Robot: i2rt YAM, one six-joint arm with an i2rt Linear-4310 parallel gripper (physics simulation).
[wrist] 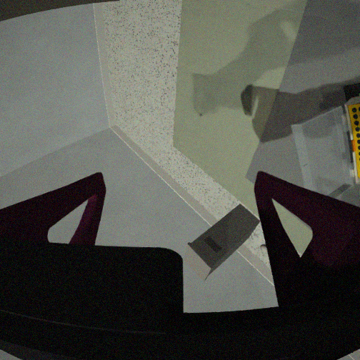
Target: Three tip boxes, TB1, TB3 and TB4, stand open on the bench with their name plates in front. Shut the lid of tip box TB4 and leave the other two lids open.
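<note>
One tip box (355, 142) shows in part at the right edge of the wrist view, with a yellow rack of dark holes. A clear, see-through panel (320, 150), which looks like its open lid, spreads to the left of the rack. No name plate can be read, so I cannot tell which box this is. The other two boxes do not show in this view. My gripper (179, 180) is open, with its dark fingers wide apart and no object between the tips. The tip box is to the right of the right finger and beyond it.
A pale green surface (220, 127) lies ahead, crossed by a dark shadow. A speckled strip (142, 65) borders it on the left. A dark grey block (227, 235) shows low in the view, near the right finger. Grey areas lie at the left and upper right.
</note>
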